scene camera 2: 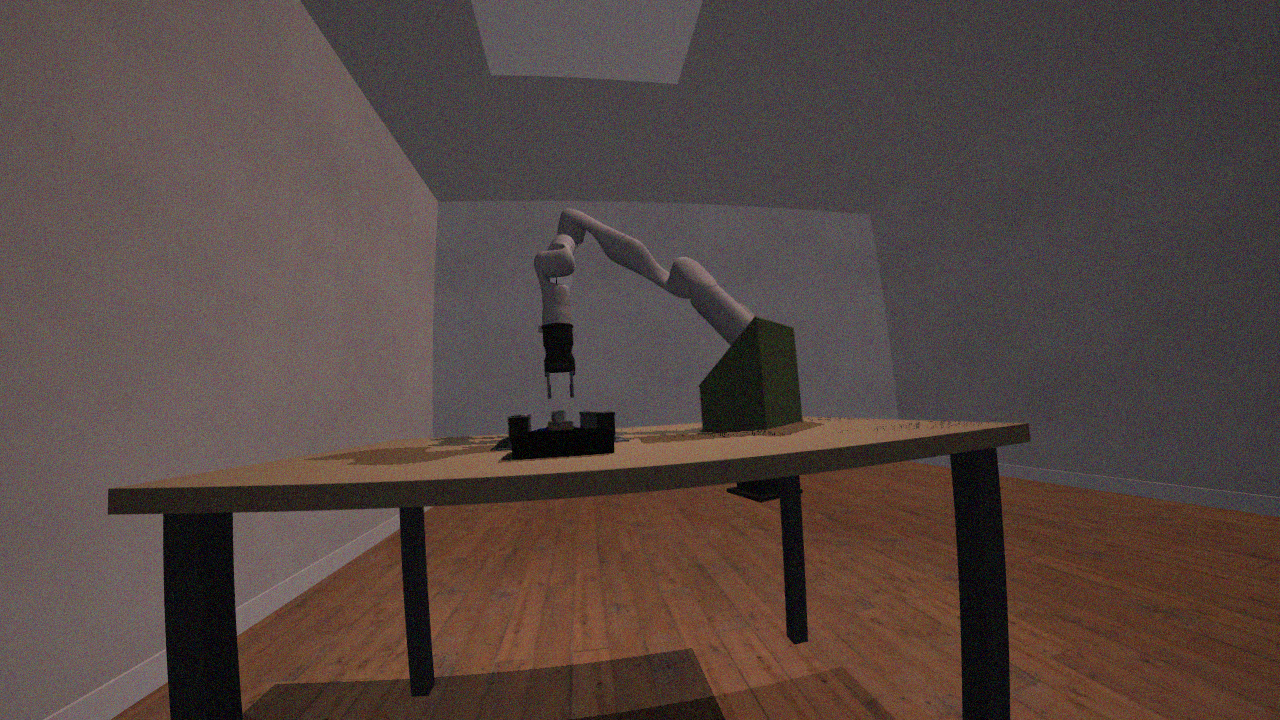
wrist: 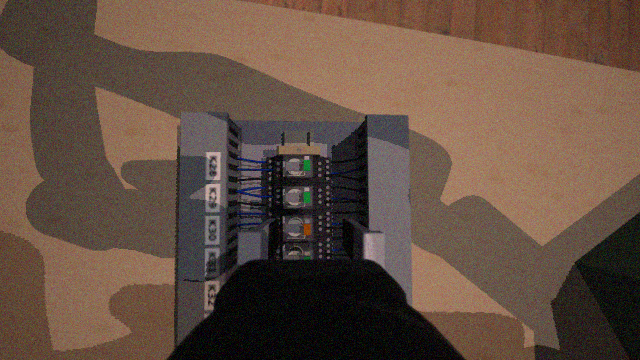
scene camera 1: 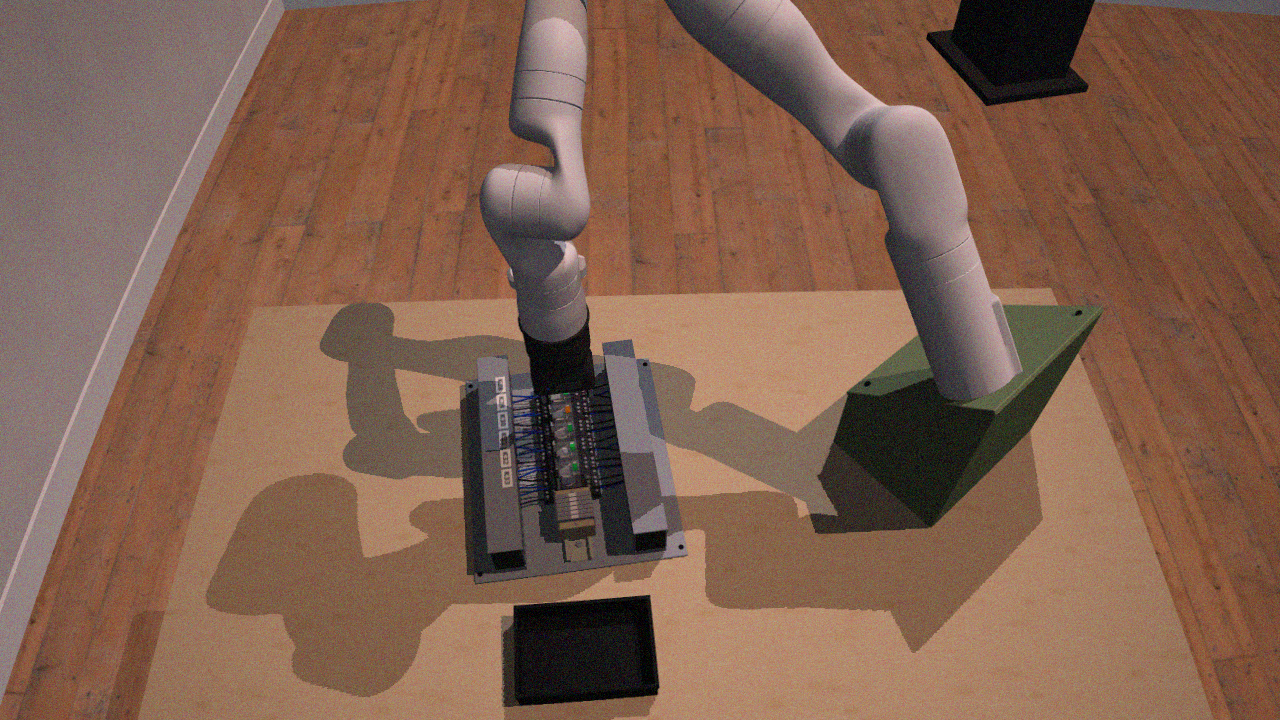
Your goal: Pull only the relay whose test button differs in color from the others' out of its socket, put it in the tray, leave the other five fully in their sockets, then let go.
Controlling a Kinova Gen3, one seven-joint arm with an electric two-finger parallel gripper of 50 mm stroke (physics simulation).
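Places are measured from the arm's base along level axes (x down, y right, z back), in centimetres.
Pixels of known places: gripper, between the fingertips: (scene camera 2: 561,398) (wrist: 310,232) (scene camera 1: 567,393); arm's base, origin of its link: (scene camera 2: 749,338) (scene camera 1: 976,378).
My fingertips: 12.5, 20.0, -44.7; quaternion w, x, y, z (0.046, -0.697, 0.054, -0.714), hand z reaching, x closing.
Note:
Ahead of a thing's pixels: the offset from my fingertips to its top centre, as dx, dy, dz.
The relay with the orange test button {+3.2, -0.1, -1.0} (scene camera 1: 567,409) (wrist: 296,228) sits upright in the socket row, third from the far end in the wrist view. Relays with green buttons {+3.2, +5.7, -0.3} (wrist: 295,166) {+3.2, +2.8, -0.7} (wrist: 295,197) stand beyond it, and another green-button relay {+3.2, -3.1, -1.4} (wrist: 296,250) on its near side is partly covered by the gripper body. More green-button relays {+3.2, -6.0, -1.8} (scene camera 1: 563,450) show in scene camera 1. My gripper (scene camera 2: 561,394) (wrist: 310,232) is open and empty, pointing down above the row; its fingers appear either side of the orange-button relay, with tips above it. The black tray {+6.6, -30.8, -5.6} (scene camera 1: 586,694) (scene camera 2: 562,442) is empty inside.
Grey wiring ducts {+3.8, -3.0, -10.3} (scene camera 1: 498,474) {+3.8, -5.1, +7.2} (scene camera 1: 637,438) (wrist: 388,175) run along both sides of the relay row, with blue and black wires between. An end block {+5.4, -13.4, -2.7} (scene camera 1: 573,508) stands at the row's near end. The green arm base (scene camera 1: 930,447) (scene camera 2: 751,385) is at the right.

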